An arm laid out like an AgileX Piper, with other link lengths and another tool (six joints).
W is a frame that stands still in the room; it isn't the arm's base.
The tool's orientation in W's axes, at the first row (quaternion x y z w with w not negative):
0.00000 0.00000 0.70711 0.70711
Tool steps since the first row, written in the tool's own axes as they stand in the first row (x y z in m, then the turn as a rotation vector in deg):
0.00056 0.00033 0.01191 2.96 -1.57 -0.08
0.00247 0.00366 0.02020 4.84 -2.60 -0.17
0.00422 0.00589 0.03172 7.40 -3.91 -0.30
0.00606 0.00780 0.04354 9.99 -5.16 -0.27
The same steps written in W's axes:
-0.00033 0.00056 0.01191 1.57 2.96 -0.08
-0.00366 0.00247 0.02020 2.60 4.84 -0.17
-0.00589 0.00422 0.03172 3.91 7.40 -0.30
-0.00780 0.00606 0.04354 5.16 9.99 -0.27

